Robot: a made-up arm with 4 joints.
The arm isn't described. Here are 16 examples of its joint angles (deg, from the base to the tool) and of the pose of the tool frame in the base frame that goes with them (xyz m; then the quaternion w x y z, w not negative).
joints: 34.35 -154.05 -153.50 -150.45
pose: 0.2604 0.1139 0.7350 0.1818 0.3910 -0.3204 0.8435
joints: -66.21 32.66 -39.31 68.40
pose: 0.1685 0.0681 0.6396 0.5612 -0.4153 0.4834 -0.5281
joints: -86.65 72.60 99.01 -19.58
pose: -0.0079 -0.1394 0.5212 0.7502 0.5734 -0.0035 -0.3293
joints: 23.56 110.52 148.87 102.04
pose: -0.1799 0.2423 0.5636 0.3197 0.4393 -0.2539 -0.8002
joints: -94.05 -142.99 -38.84 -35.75
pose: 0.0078 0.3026 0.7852 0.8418 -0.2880 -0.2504 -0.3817
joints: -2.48 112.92 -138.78 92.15
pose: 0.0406 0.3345 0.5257 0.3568 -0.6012 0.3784 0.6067
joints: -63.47 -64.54 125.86 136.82
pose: -0.0658 0.2941 0.3961 0.1247 -0.8427 -0.4629 -0.2449
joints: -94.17 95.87 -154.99 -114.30
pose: 0.1939 -0.0210 0.7795 0.8115 0.0568 -0.0559 0.5789
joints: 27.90 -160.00 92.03 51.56
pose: -0.0033 0.1898 0.4137 0.2423 0.9336 0.2403 -0.1090
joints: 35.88 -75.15 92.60 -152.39
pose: 0.0094 0.1812 0.9432 0.4829 -0.2974 -0.0985 0.8177
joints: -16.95 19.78 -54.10 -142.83
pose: 0.0209 -0.0151 0.8048 0.9622 0.0265 0.0940 0.2544
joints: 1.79 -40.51 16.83 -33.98
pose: 0.0772 -0.0364 0.8191 0.5948 0.3292 -0.2968 0.6707
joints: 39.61 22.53 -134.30 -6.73
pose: -0.1569 -0.1104 0.6421 0.6578 0.5811 0.0406 -0.4774
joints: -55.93 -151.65 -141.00 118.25
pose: -0.1134 0.2514 0.5882 0.3720 -0.7419 -0.4608 0.3144
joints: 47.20 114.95 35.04 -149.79
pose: -0.2487 0.0366 0.5051 0.7284 0.3221 -0.5739 -0.1906
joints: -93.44 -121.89 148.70 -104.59
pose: -0.1038 0.3825 0.6512 0.2302 -0.6491 0.0946 0.7189
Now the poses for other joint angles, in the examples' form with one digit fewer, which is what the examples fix.
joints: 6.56 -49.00 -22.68 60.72
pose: 0.091 0.004 0.554 0.299 0.680 -0.616 0.263
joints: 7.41 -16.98 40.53 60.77
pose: 0.164 0.153 0.691 0.336 -0.699 0.391 -0.495
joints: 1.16 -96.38 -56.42 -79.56
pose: 0.233 0.180 0.820 0.864 -0.193 0.462 -0.059
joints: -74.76 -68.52 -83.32 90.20
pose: -0.006 0.000 0.491 0.022 0.085 0.944 -0.319
